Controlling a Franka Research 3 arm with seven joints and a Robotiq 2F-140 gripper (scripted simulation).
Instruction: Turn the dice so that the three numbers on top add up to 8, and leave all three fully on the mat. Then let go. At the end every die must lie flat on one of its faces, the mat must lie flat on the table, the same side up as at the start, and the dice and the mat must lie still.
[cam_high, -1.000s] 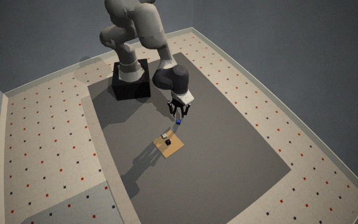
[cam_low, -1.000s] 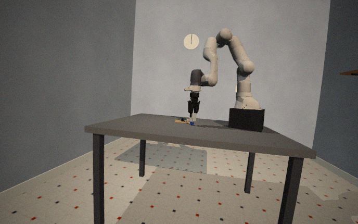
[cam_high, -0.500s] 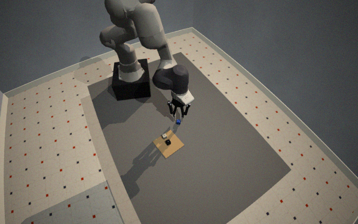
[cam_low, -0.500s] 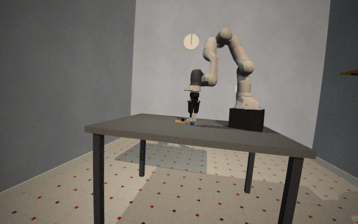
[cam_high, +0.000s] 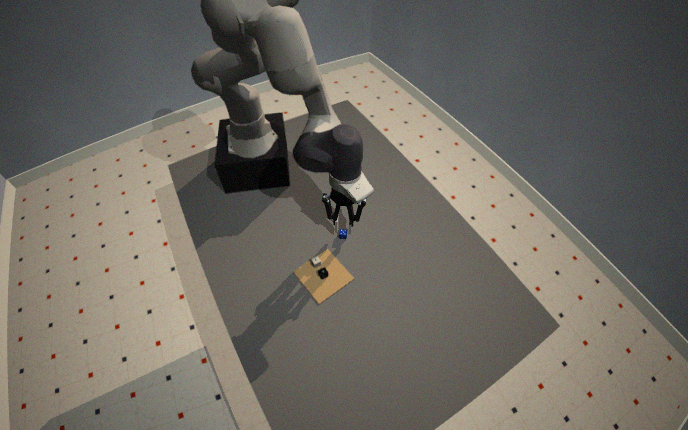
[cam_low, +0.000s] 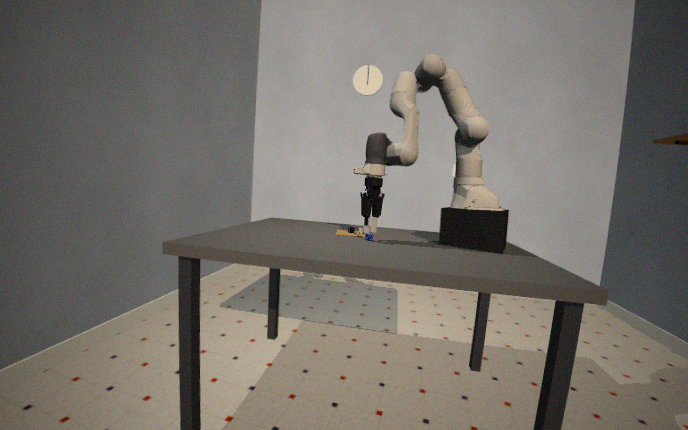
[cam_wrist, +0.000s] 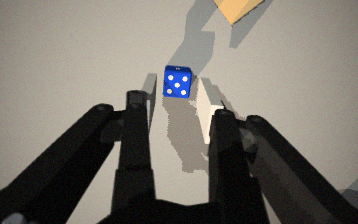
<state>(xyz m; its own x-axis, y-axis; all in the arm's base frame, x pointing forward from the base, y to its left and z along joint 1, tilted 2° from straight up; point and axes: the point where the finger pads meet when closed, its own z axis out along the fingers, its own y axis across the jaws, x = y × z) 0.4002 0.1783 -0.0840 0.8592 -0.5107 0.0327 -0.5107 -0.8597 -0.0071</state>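
The blue die is 5 cm below my hand. Round my hand: black die: 11 cm ahead, 12 cm to the right, 5 cm below; white die: 7 cm ahead, 13 cm to the right, 5 cm below; tan mat: 11 cm ahead, 12 cm to the right, 6 cm below.
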